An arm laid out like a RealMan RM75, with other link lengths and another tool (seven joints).
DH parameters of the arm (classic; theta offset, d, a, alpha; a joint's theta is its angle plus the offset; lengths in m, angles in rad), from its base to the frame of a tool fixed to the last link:
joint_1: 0 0.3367 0 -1.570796
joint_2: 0 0 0 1.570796
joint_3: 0 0.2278 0 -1.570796
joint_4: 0 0 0 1.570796
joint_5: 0 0.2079 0 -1.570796
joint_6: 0 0 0 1.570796
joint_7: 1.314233 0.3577 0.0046 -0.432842
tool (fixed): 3.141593 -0.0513 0 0
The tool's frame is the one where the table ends.
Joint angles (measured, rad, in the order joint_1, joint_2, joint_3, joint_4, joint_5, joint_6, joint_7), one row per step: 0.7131, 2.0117, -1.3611, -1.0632, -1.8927, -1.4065, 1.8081; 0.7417, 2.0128, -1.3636, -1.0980, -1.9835, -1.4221, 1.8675; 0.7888, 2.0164, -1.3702, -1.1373, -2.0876, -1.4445, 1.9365; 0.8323, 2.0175, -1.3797, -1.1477, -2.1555, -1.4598, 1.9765; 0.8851, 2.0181, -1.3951, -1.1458, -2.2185, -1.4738, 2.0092; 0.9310, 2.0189, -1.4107, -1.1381, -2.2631, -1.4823, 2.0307; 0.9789, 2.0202, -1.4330, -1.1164, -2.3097, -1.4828, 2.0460; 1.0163, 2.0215, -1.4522, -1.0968, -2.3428, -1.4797, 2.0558
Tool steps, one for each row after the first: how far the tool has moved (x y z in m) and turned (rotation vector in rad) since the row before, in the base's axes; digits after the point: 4 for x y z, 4 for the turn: 0.0091, 0.0042, 0.0011, 0.0079, -0.0826, 0.0069; 0.0048, 0.0064, 0.0027, 0.0135, -0.0948, 0.0190; 0.0027, 0.0049, 0.0015, 0.0074, -0.0681, 0.0174; 0.0011, 0.0050, 0.0008, 0.0045, -0.0699, 0.0253; -0.0009, 0.0041, 0.0002, 0.0029, -0.0534, 0.0250; 0.0020, 0.0050, -0.0008, 0.0040, -0.0605, 0.0263; 0.0008, 0.0043, -0.0007, 0.0044, -0.0451, 0.0228
